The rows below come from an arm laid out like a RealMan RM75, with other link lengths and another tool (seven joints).
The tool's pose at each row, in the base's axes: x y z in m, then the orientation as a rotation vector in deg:
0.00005, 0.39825, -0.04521, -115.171, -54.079, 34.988
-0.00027, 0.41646, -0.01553, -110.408, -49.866, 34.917
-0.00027, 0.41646, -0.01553, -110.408, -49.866, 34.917
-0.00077, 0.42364, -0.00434, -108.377, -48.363, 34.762
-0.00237, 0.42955, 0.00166, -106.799, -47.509, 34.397
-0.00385, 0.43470, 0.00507, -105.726, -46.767, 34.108
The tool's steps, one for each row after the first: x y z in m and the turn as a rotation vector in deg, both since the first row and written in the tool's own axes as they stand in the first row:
0.01185, -0.03184, -0.00762, 5.816, 2.116, 0.209
0.01185, -0.03184, -0.00762, 5.816, 2.116, 0.209
0.01634, -0.04412, -0.01009, 8.154, 2.972, 0.104
0.01958, -0.05204, -0.00953, 9.803, 3.677, -0.250
0.02250, -0.05746, -0.00798, 10.987, 4.256, -0.409

